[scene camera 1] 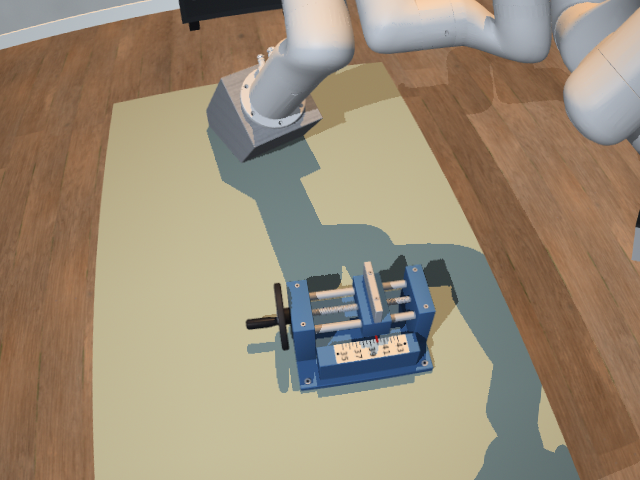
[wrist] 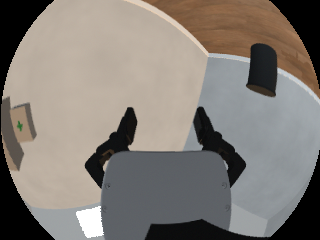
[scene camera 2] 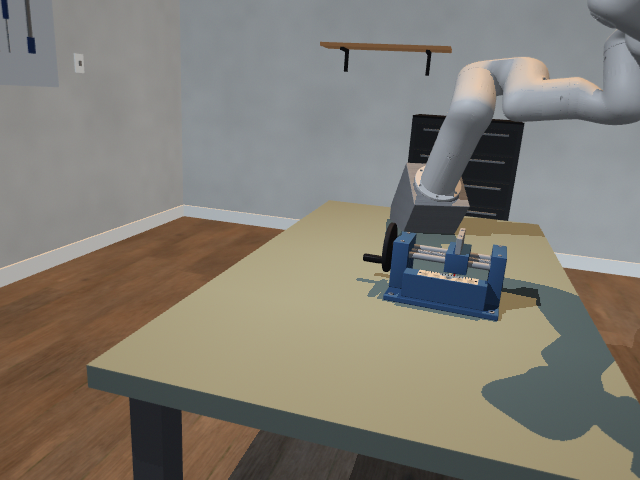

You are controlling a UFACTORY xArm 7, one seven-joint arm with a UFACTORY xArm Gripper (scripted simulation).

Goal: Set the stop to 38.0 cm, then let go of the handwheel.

Observation:
The pictures show: my gripper, a handwheel and a stop block.

